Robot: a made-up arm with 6 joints. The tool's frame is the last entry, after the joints. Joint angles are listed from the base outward.
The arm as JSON. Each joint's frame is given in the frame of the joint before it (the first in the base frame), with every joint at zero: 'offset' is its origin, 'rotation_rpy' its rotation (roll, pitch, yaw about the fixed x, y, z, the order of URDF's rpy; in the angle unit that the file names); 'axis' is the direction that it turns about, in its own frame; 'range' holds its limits. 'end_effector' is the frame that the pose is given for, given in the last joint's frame.
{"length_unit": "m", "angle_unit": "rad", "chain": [
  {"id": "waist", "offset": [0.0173, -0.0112, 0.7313], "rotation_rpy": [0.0, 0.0, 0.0], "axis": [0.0, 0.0, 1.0], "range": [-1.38, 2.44]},
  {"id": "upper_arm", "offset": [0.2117, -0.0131, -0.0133], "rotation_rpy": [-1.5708, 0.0, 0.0], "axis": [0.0, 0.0, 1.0], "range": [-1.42, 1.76]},
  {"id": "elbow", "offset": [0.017, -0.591, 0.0], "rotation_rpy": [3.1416, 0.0, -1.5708], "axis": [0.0, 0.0, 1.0], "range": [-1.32, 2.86]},
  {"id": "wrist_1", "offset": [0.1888, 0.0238, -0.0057], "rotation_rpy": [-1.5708, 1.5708, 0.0], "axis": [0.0, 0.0, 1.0], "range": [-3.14, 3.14]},
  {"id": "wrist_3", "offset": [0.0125, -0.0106, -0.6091], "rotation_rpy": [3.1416, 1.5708, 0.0], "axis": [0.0, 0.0, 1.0], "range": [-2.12, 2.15]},
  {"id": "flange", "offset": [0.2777, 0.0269, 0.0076], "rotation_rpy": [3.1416, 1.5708, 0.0], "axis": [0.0, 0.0, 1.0], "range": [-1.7, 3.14]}
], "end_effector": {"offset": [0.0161, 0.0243, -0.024], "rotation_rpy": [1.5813, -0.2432, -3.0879]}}
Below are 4 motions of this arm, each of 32 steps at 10 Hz.
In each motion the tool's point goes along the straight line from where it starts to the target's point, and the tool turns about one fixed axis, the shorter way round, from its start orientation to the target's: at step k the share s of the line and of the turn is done. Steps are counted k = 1, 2, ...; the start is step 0. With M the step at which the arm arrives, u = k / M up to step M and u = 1 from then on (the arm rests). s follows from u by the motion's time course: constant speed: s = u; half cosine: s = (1 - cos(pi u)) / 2; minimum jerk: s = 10 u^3 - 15 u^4 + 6 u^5.
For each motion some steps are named. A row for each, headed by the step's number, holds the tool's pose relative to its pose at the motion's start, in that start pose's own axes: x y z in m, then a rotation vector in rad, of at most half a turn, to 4 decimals.
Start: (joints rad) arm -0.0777 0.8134 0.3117 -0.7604 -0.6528 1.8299
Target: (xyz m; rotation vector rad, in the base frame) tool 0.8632 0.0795 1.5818 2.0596 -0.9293 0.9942
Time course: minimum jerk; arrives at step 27
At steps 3, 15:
3: 0.0001 0.0104 -0.0052 0.0047 0.0034 0.0030
15: 0.0075 0.5428 -0.2715 0.2443 0.1767 0.1571

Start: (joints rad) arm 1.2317 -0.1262 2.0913 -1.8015 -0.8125 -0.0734
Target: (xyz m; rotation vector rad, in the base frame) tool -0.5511 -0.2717 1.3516 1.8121 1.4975 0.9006
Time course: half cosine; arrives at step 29
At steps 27, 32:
27: -0.0908 0.0915 0.4935 -1.5753 -0.3604 -0.1915
32: -0.0919 0.0926 0.4993 -1.5940 -0.3646 -0.1938

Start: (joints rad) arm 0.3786 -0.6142 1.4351 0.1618 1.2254 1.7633
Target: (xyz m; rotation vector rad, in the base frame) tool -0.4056 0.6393 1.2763 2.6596 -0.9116 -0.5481
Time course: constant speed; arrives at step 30
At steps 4, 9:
4: 0.0982 0.0489 -0.0910 0.1866 -0.0354 0.2006
9: 0.2208 0.1101 -0.2047 0.4198 -0.0797 0.4513

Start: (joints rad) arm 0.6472 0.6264 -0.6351 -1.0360 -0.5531 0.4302
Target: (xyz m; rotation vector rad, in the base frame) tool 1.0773 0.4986 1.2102 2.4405 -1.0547 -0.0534
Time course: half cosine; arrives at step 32
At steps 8, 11, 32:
8: 0.0120 0.1271 -0.0267 0.1820 0.1087 0.0022
11: 0.0216 0.2294 -0.0482 0.3285 0.1962 0.0039
32: 0.0816 0.8679 -0.1822 1.2430 0.7422 0.0147

